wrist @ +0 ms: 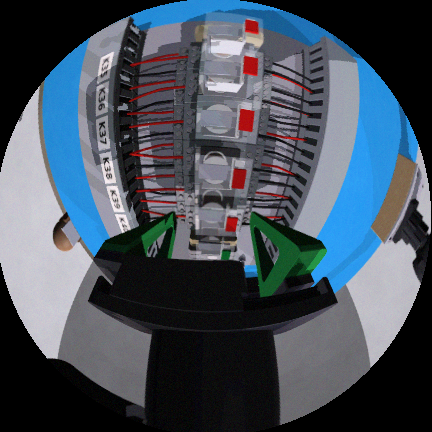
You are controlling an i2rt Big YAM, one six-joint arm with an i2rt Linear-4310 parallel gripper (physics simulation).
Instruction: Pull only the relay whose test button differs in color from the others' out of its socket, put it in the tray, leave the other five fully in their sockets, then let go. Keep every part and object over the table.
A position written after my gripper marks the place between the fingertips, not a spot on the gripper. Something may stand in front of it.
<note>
In view: my gripper (212, 216) and a relay (208, 247).
</note>
